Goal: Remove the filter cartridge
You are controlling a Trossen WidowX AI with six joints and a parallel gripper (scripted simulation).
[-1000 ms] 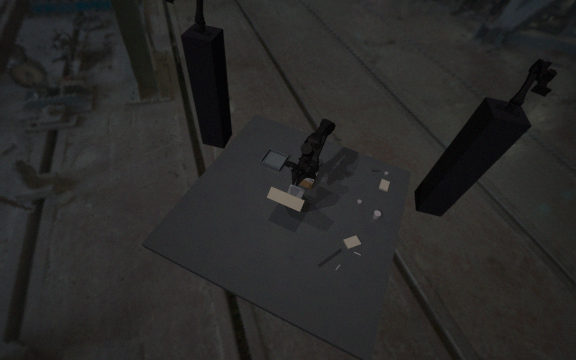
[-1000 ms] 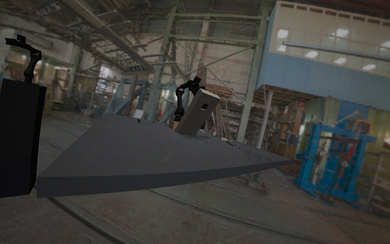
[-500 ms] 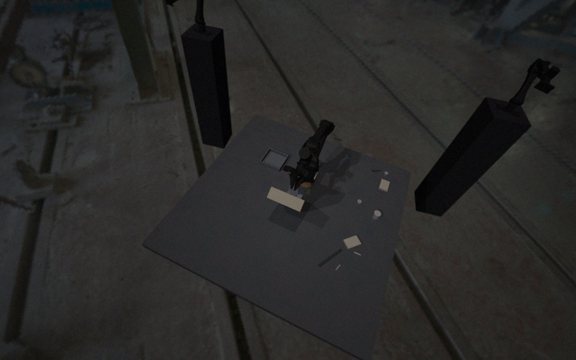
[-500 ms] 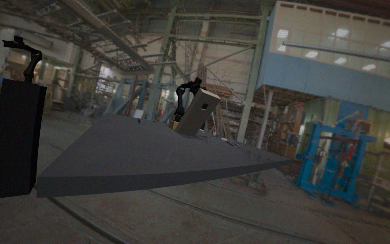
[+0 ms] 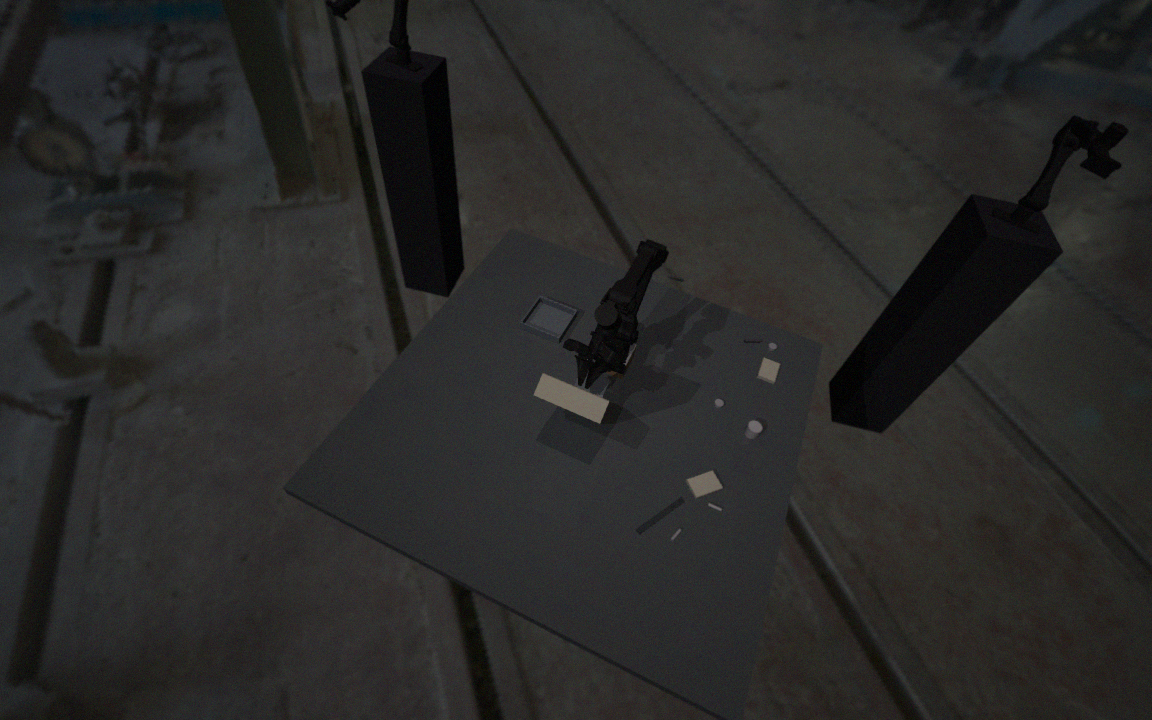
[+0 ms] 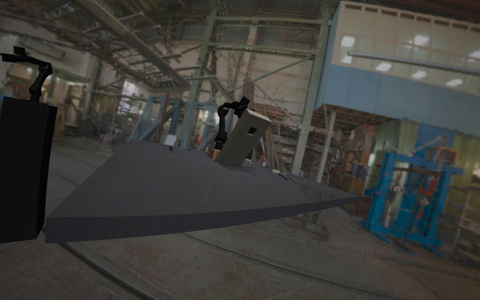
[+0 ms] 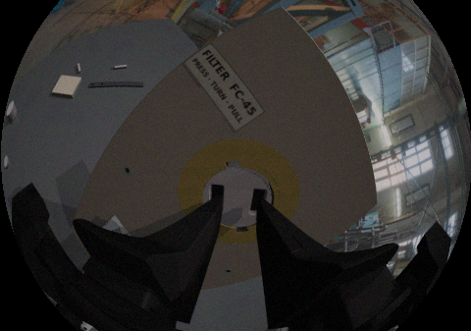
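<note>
Now: the round filter cartridge 2 cm below my gripper tip and 2 cm ahead of it. Also, from my gripper tip: grey square tray 45 cm behind, 28 cm below, 20 cm to the right.
</note>
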